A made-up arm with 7 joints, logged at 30 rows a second.
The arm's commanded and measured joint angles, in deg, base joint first. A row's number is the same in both.
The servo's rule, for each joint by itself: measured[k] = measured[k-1] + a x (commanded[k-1-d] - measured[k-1]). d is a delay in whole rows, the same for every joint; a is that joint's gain. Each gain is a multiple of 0.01, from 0.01 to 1. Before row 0 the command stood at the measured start. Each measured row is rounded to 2 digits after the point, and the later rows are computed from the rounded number. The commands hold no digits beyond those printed.
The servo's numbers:
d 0
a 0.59 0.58 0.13 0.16 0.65 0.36 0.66
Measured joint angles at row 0: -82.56 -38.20 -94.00 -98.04 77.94 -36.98 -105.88
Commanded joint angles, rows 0 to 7: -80.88 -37.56 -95.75 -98.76 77.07 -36.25 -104.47; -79.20 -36.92 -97.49 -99.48 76.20 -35.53 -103.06; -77.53 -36.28 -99.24 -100.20 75.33 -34.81 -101.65; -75.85 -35.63 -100.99 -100.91 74.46 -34.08 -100.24; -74.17 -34.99 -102.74 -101.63 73.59 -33.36 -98.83; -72.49 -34.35 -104.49 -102.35 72.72 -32.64 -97.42; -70.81 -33.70 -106.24 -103.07 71.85 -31.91 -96.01; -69.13 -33.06 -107.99 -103.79 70.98 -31.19 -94.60
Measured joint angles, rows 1 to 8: -81.57 -37.83 -94.23 -98.16 77.37 -36.72 -104.95; -80.17 -37.30 -94.65 -98.37 76.61 -36.29 -103.70; -78.61 -36.71 -95.25 -98.66 75.78 -35.76 -102.35; -76.98 -36.08 -96.00 -99.02 74.92 -35.16 -100.96; -75.32 -35.45 -96.88 -99.44 74.06 -34.51 -99.55; -73.65 -34.81 -97.87 -99.91 73.19 -33.84 -98.14; -71.97 -34.17 -98.96 -100.42 72.32 -33.15 -96.73; -70.29 -33.53 -100.13 -100.96 71.45 -32.44 -95.32
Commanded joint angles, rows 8 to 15: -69.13 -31.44 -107.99 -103.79 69.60 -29.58 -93.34; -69.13 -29.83 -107.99 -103.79 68.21 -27.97 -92.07; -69.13 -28.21 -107.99 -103.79 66.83 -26.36 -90.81; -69.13 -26.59 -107.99 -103.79 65.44 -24.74 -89.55; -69.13 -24.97 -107.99 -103.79 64.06 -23.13 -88.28; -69.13 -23.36 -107.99 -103.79 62.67 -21.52 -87.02; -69.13 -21.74 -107.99 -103.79 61.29 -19.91 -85.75; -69.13 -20.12 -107.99 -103.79 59.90 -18.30 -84.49
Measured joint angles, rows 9 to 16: -69.61 -32.32 -101.15 -101.41 70.25 -31.41 -94.01; -69.33 -30.88 -102.04 -101.79 68.92 -30.17 -92.73; -69.21 -29.33 -102.81 -102.11 67.56 -28.80 -91.46; -69.16 -27.74 -103.48 -102.38 66.18 -27.34 -90.20; -69.14 -26.13 -104.07 -102.61 64.80 -25.82 -88.93; -69.13 -24.52 -104.58 -102.80 63.42 -24.27 -87.67; -69.13 -22.91 -105.02 -102.96 62.04 -22.70 -86.40; -69.13 -21.29 -105.41 -103.09 60.65 -21.12 -85.14
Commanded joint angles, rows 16 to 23: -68.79 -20.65 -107.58 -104.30 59.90 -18.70 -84.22; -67.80 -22.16 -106.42 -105.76 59.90 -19.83 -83.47; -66.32 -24.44 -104.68 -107.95 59.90 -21.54 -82.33; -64.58 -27.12 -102.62 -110.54 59.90 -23.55 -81.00; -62.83 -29.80 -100.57 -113.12 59.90 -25.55 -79.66; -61.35 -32.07 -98.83 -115.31 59.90 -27.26 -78.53; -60.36 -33.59 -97.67 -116.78 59.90 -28.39 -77.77; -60.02 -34.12 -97.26 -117.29 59.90 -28.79 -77.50
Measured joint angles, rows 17 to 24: -68.93 -20.92 -105.69 -103.28 60.16 -20.25 -84.53; -68.26 -21.64 -105.78 -103.68 59.99 -20.10 -83.83; -67.12 -23.26 -105.64 -104.36 59.93 -20.62 -82.84; -65.62 -25.50 -105.25 -105.35 59.91 -21.67 -81.63; -63.97 -27.99 -104.64 -106.59 59.90 -23.07 -80.33; -62.42 -30.36 -103.88 -107.99 59.90 -24.58 -79.14; -61.20 -32.23 -103.07 -109.40 59.90 -25.95 -78.24; -60.50 -33.33 -102.31 -110.66 59.90 -26.97 -77.75
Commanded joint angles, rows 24 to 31: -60.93 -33.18 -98.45 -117.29 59.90 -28.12 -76.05; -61.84 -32.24 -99.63 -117.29 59.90 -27.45 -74.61; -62.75 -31.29 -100.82 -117.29 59.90 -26.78 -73.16; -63.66 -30.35 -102.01 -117.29 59.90 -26.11 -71.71; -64.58 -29.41 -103.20 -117.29 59.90 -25.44 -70.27; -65.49 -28.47 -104.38 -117.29 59.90 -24.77 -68.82; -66.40 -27.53 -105.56 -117.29 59.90 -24.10 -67.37; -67.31 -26.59 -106.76 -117.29 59.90 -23.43 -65.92
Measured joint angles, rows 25 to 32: -60.75 -33.24 -101.81 -111.72 59.90 -27.38 -76.63; -61.39 -32.66 -101.53 -112.61 59.90 -27.41 -75.30; -62.19 -31.87 -101.44 -113.36 59.90 -27.18 -73.89; -63.06 -30.99 -101.51 -113.99 59.90 -26.79 -72.45; -63.96 -30.07 -101.73 -114.52 59.90 -26.30 -71.01; -64.86 -29.14 -102.07 -114.96 59.90 -25.75 -69.56; -65.77 -28.21 -102.52 -115.33 59.90 -25.16 -68.11; -66.68 -27.27 -103.07 -115.64 59.90 -24.54 -66.66
